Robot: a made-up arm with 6 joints. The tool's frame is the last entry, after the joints. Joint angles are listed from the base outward.
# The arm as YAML. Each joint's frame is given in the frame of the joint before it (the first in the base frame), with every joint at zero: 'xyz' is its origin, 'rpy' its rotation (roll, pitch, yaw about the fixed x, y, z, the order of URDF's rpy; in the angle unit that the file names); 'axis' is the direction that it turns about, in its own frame. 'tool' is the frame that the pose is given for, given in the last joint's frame.
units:
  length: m
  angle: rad
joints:
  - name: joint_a
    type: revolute
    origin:
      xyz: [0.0, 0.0, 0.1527]
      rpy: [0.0, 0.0, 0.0]
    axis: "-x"
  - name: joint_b
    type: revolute
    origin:
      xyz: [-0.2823, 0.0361, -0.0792]
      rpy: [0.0, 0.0, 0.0]
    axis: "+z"
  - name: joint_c
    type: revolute
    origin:
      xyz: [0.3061, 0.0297, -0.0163]
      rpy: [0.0, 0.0, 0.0]
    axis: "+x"
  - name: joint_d
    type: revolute
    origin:
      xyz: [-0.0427, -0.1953, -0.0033]
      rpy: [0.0, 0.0, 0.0]
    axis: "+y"
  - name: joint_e
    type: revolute
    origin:
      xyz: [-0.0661, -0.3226, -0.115]
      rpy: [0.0, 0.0, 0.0]
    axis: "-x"
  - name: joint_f
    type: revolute
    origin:
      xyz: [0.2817, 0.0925, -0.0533]
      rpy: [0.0, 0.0, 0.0]
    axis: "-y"
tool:
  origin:
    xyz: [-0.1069, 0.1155, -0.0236]
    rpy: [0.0, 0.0, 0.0]
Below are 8 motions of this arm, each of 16 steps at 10 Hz.
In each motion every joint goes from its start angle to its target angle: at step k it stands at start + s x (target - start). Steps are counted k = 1, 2, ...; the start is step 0. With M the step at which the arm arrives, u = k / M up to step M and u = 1 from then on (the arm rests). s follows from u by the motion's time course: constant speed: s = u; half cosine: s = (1 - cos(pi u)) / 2; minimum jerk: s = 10 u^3 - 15 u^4 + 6 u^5.
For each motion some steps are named. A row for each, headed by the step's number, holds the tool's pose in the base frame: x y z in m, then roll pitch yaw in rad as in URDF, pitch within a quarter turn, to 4 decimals.
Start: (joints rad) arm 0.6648 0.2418 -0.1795 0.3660 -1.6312 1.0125
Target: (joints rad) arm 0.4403 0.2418 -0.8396 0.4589 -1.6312 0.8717
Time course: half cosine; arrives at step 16
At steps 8, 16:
8: 0.2352 -0.0580 0.3141 0.5477 -0.5125 -0.6272
16: 0.2118 0.0284 0.3577 0.3447 -0.6091 -0.4977

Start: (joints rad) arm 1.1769 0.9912 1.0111 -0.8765 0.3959 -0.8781
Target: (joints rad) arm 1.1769 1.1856 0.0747 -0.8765 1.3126 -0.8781
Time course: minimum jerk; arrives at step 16
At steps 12, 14, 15, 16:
12: 0.2958 -0.0857 -0.3377 -1.6999 0.1682 0.2859
14: 0.3167 -0.0578 -0.3301 -1.7842 0.1050 0.3681
15: 0.3199 -0.0530 -0.3288 -1.7975 0.0953 0.3818
16: 0.3204 -0.0522 -0.3285 -1.7996 0.0937 0.3840

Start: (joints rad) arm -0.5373 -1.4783 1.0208 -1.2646 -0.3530 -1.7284
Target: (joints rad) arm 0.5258 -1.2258 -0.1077 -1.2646 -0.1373 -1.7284
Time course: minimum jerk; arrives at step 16
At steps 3, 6, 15, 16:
3: -0.5744 -0.1564 -0.2271 1.3002 0.3451 -0.8413
6: -0.5768 -0.2936 -0.0913 0.9359 0.3295 -0.8404
15: -0.4148 -0.2756 0.4546 -0.2870 -0.0065 -1.1788
16: -0.4140 -0.2745 0.4559 -0.2903 -0.0087 -1.1799

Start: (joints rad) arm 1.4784 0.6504 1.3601 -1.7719 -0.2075 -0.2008
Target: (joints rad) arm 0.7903 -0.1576 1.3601 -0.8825 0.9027 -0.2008
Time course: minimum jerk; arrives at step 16
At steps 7, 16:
7: 0.2161 -0.3411 -0.0778 0.0905 -0.8844 -0.1952
16: 0.2916 -0.3846 -0.2310 -0.0152 -0.5951 -0.7608

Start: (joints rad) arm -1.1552 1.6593 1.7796 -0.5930 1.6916 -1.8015
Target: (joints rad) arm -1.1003 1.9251 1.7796 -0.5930 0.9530 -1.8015
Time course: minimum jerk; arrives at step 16
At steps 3, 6, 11, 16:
3: -0.6232 0.7432 0.5127 0.6345 0.6671 1.8732
6: -0.6430 0.7080 0.4948 0.6352 0.6023 2.0267
11: -0.6647 0.6309 0.4426 0.6301 0.4724 2.4050
16: -0.6647 0.6096 0.4234 0.6297 0.4357 2.5336

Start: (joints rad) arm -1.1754 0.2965 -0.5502 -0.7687 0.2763 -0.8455
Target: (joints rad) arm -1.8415 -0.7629 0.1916 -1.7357 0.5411 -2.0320
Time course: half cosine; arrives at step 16
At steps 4, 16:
4: 0.2195 -0.0881 0.0305 0.6488 0.1192 -0.0766
16: -0.2208 0.0263 -0.3335 2.8927 0.8053 1.0770

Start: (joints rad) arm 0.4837 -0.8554 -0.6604 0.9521 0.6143 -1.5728
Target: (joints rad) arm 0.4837 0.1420 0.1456 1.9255 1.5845 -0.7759
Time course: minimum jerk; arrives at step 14
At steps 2, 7, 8, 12, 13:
2: -0.4291 -0.3919 0.2214 -1.8119 0.0040 -3.1135
7: -0.4191 -0.3828 0.1488 -2.5827 -0.1466 -2.2984
8: -0.4096 -0.3960 0.1592 -2.8407 -0.0606 -2.0773
12: -0.3078 -0.4746 0.2044 2.7522 0.3668 -1.7417
13: -0.2975 -0.4802 0.2058 2.7075 0.3953 -1.7374

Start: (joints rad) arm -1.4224 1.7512 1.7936 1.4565 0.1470 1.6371
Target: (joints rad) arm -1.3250 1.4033 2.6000 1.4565 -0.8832 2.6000
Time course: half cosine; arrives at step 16
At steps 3, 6, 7, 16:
3: -0.6773 0.3132 0.0907 2.4485 -1.3616 0.9744
6: -0.7167 0.2254 0.1918 2.4752 -0.9619 1.0766
7: -0.7242 0.1947 0.2392 2.4746 -0.8034 1.1246
16: -0.6953 0.0813 0.5444 2.3653 0.0367 1.4171

